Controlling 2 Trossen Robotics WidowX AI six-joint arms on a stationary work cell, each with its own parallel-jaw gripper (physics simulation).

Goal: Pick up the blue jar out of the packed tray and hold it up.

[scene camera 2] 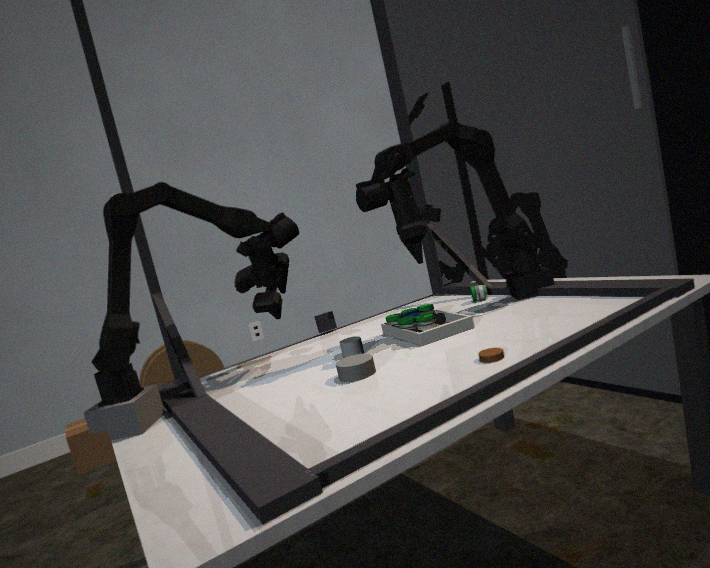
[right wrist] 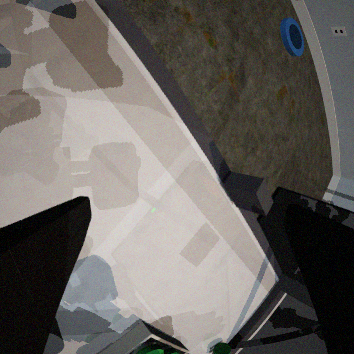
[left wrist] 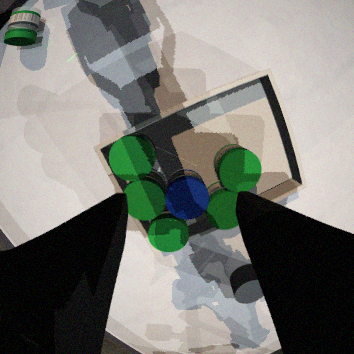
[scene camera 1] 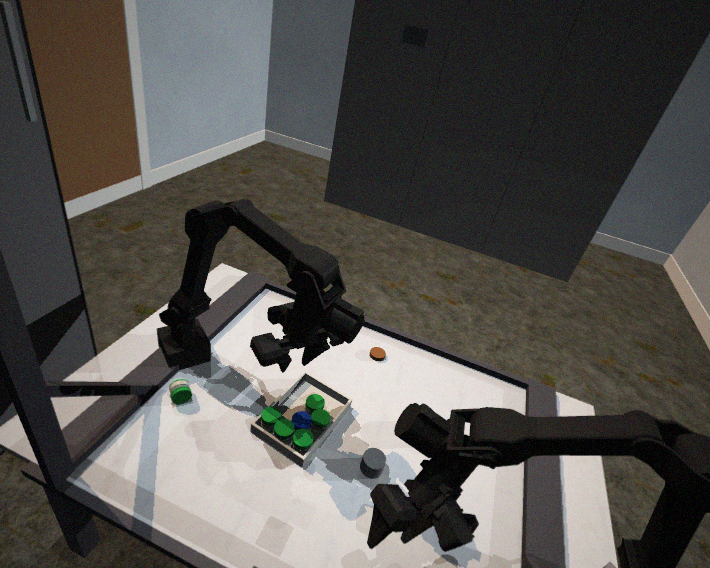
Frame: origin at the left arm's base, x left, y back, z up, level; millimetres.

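Where they show: left gripper, fingertip midpoint: [scene camera 2: 420,262] [left wrist: 182,202] [scene camera 1: 292,367]; right gripper, fingertip midpoint: [scene camera 2: 281,305] [right wrist: 191,211] [scene camera 1: 386,543]; left arm's base, link origin: [scene camera 2: 527,271] [scene camera 1: 183,336]; right arm's base, link origin: [scene camera 2: 121,397].
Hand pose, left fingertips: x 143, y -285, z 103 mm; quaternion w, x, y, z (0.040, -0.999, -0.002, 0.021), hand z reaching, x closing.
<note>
Each offset is from my left fingertips to the top centre of the thing.
The blue jar @(dx +10, dy -49, dz -118 mm) [scene camera 1: 301,419] [scene camera 2: 409,312] [left wrist: 187,197] stands in the grey tray @(dx +34, dy -21, dz -135 mm) [scene camera 1: 278,445] [scene camera 2: 438,333] [left wrist: 286,122], lid up, packed among several green-lidded jars @(dx -33, dy -51, dz -118 mm) [scene camera 1: 283,428] @(dx +61, dy -20, dz -118 mm) [scene camera 2: 425,318] [left wrist: 144,200]. My left gripper [scene camera 1: 294,363] [scene camera 2: 418,258] [left wrist: 182,202] is partly open and empty. It points down from above the tray, and in the left wrist view the blue lid lies between its fingertips, well below them. My right gripper [scene camera 1: 387,540] [scene camera 2: 280,303] [right wrist: 191,211] is open wide and empty, above the table away from the tray. The blue jar's body is mostly hidden.
A loose green-lidded jar @(dx -190, dy +154, dz -120 mm) [scene camera 1: 180,392] [scene camera 2: 479,292] [left wrist: 22,27] lies on its side near the left arm's base. A grey cylinder @(dx +107, dy -197, dz -128 mm) [scene camera 1: 373,462] [scene camera 2: 350,346] [left wrist: 245,285] stands beside the tray. A wider grey disc @(dx +261, dy -179, dz -133 mm) [scene camera 2: 355,367] and an orange disc @(dx +324, dy +75, dz -151 mm) [scene camera 1: 377,353] [scene camera 2: 490,354] rest on the table.
</note>
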